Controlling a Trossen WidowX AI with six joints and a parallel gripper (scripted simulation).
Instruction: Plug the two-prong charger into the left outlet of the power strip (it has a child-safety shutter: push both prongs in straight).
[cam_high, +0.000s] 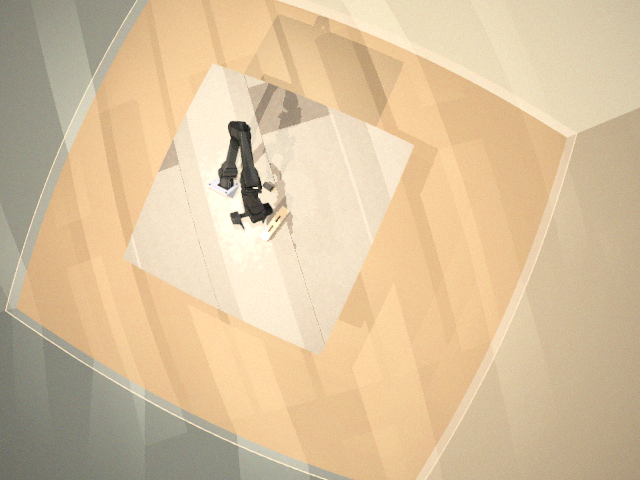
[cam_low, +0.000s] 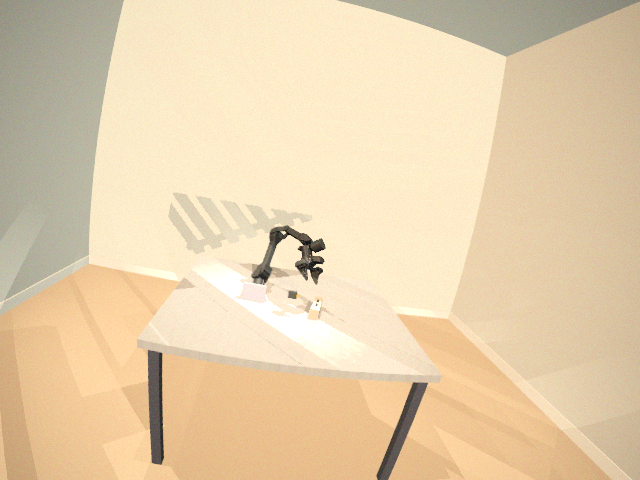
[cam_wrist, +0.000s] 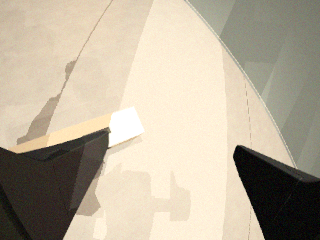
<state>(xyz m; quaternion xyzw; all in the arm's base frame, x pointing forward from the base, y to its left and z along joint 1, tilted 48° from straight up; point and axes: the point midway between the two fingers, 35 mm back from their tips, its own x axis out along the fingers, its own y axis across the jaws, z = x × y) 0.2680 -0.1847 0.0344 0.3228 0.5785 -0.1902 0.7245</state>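
Now: the two-prong charger 6 cm behind my gripper tip, 21 cm to the left of it and 16 cm below it.
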